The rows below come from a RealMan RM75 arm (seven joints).
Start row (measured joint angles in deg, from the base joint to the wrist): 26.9, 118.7, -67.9, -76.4, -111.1, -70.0, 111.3
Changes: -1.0, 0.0, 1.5, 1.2, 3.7, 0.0, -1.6; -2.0, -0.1, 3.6, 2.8, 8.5, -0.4, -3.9; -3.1, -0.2, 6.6, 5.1, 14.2, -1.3, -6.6; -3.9, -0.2, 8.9, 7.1, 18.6, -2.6, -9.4; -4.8, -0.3, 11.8, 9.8, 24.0, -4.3, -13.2; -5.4, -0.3, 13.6, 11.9, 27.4, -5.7, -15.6; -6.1, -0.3, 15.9, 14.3, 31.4, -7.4, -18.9; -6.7, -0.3, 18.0, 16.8, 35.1, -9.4, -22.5; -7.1, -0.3, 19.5, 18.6, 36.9, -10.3, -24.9; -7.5, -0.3, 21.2, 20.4, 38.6, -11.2, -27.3; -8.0, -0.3, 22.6, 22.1, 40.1, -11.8, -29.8; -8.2, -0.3, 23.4, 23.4, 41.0, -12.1, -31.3; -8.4, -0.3, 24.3, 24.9, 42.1, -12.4, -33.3; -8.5, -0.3, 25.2, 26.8, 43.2, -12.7, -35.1; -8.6, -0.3, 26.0, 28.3, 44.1, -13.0, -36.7; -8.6, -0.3, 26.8, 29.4, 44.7, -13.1, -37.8; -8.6, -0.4, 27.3, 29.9, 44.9, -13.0, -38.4; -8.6, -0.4, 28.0, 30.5, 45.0, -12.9, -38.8
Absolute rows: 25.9, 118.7, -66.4, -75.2, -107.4, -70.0, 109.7; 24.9, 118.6, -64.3, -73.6, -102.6, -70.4, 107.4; 23.8, 118.5, -61.3, -71.3, -96.9, -71.3, 104.7; 23.0, 118.5, -59.0, -69.3, -92.5, -72.6, 101.9; 22.1, 118.4, -56.1, -66.6, -87.1, -74.3, 98.1; 21.5, 118.4, -54.3, -64.5, -83.7, -75.7, 95.7; 20.8, 118.4, -52.0, -62.1, -79.7, -77.4, 92.4; 20.2, 118.4, -49.9, -59.6, -76.0, -79.4, 88.8; 19.8, 118.4, -48.4, -57.8, -74.2, -80.3, 86.4; 19.4, 118.4, -46.7, -56.0, -72.5, -81.2, 84.0; 18.9, 118.4, -45.3, -54.3, -71.0, -81.8, 81.5; 18.7, 118.4, -44.5, -53.0, -70.1, -82.1, 80.0; 18.5, 118.4, -43.6, -51.5, -69.0, -82.4, 78.0; 18.4, 118.4, -42.7, -49.6, -67.9, -82.7, 76.2; 18.3, 118.4, -41.9, -48.1, -67.0, -83.0, 74.6; 18.3, 118.4, -41.1, -47.0, -66.4, -83.1, 73.5; 18.3, 118.3, -40.6, -46.5, -66.2, -83.0, 72.9; 18.3, 118.3, -39.9, -45.9, -66.1, -82.9, 72.5
